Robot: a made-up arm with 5 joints.
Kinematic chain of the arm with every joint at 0, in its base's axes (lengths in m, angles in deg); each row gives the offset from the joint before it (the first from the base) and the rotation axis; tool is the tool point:
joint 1: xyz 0 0 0.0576 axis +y
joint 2: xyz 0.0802 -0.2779 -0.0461 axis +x
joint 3: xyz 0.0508 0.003 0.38 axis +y
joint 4: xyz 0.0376 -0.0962 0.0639 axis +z
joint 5: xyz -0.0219 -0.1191 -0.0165 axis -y
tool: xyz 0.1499 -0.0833 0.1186
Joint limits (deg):
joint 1: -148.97..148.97
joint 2: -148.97..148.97
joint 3: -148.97..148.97
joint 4: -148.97..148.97
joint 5: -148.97..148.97
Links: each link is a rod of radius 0.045 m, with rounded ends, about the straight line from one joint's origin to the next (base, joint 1, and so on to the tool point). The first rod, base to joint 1, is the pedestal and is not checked.
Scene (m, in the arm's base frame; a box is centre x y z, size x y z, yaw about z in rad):
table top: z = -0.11
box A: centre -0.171 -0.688 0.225 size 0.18 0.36 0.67 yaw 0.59
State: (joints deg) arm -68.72 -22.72 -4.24 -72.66 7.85
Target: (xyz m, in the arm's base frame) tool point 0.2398 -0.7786 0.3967
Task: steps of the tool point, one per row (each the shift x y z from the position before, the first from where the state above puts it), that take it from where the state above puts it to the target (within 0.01 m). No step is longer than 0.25 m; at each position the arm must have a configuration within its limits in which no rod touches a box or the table.
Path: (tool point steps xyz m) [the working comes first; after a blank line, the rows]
Joints at the target: 1.40 21.85 21.14 -27.71 11.77
Straight joint move there: touches box A.

1: 0.0649 0.0212 0.1429
2: 0.1044 0.0308 0.1243
3: 0.1384 0.0410 0.0921
4: 0.1106 -0.1598 0.0430
5: 0.1293 -0.1584 -0.0225
6: 0.1247 -0.1413 -0.0909
7: 0.0973 -0.1100 -0.1506

